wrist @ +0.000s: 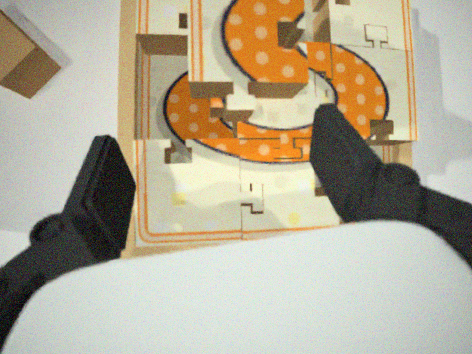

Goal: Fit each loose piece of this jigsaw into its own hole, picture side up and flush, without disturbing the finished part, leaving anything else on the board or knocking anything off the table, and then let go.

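The jigsaw board has a tan wooden rim [127, 100]. A piece with an orange dotted curve [260, 45] stands raised at the top, its brown side faces showing, over part of the lower picture. At the right, a picture section [362, 85] also stands high, with a brown edge at its lower end. A cream lower-left piece [190, 185] meets a cream lower-middle piece [285, 190] along a thin seam. My gripper [219, 146] is wide open and empty, its left finger by the left rim and its right finger over the board's lower right, hiding part of it.
A plain tan block [30, 60] lies on the white table [60, 120] at the upper left, apart from the board. The board's shadow falls on the table at the right. A large white shape [240, 295] blocks the bottom of the view.
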